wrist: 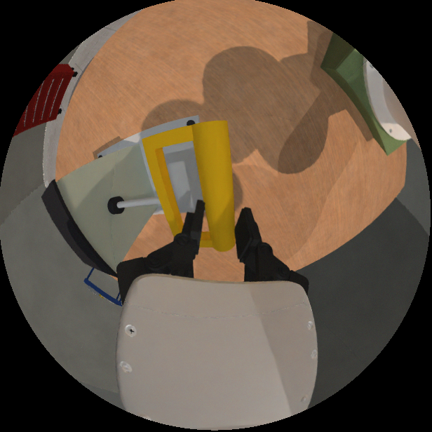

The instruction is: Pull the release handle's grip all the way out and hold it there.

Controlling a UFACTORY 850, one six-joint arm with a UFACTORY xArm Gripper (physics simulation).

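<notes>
The release handle's yellow grip (214,180) is a thick round bar on a yellow frame, near the middle of the wrist view. A pale rod (142,202) runs from a black collar (116,205) on the grey-green housing (97,187) to the frame, and a length of it shows between the two. My gripper (220,215) is shut on the near part of the grip's round bar, with one black finger on each side; the left finger reaches through the frame's opening. The housing stands by a light grey base plate (172,126) with dark bolts.
The wooden table top (165,55) lies below. A green object (350,75) with a pale round part stands at the upper right. A red slotted object (45,97) is at the upper left edge. A blue wire-like frame (102,294) shows at the lower left, beyond the table.
</notes>
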